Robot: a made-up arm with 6 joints.
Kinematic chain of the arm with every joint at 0, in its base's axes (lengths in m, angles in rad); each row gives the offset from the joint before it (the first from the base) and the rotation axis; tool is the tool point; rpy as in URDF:
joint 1: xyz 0 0 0.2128 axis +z
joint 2: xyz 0 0 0 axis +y
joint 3: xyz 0.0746 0 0.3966 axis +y
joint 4: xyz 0.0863 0 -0.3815 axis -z
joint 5: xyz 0 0 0 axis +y
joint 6: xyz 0.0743 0 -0.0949 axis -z
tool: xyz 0 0 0 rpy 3.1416 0 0
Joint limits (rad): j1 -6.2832..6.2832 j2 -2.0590..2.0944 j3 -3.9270..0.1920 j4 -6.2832..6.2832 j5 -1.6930..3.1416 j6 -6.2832..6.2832
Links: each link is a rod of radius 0.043 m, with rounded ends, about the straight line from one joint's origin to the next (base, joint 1, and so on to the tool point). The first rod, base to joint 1, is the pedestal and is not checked.
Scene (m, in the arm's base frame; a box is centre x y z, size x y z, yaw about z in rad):
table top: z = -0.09
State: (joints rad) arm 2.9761 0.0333 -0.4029 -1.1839 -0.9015 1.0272
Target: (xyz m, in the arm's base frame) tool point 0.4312 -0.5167 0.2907
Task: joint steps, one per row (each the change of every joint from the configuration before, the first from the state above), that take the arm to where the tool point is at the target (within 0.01 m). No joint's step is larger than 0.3 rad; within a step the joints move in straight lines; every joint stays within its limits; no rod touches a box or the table.
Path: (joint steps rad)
1: 0.2849 0.0699 -0.1156 0.0147 0.0308 0.0000
2: 0.2849 0.0699 -0.1156 0.0146 0.0308 0.0000
3: 0.2849 0.0698 -0.1156 0.0147 0.0309 0.0000
4: 0.2849 0.0699 -0.1156 0.0147 0.0308 0.0000
5: 0.2849 0.0699 -0.1155 0.0146 0.0308 0.0000
6: 0.2850 0.0699 -0.1156 0.0147 0.0308 0.0000
7: 0.2849 0.0699 -0.1156 0.0147 0.0308 0.0000
8: 0.2849 0.0699 -0.1156 0.0146 0.0309 0.0000

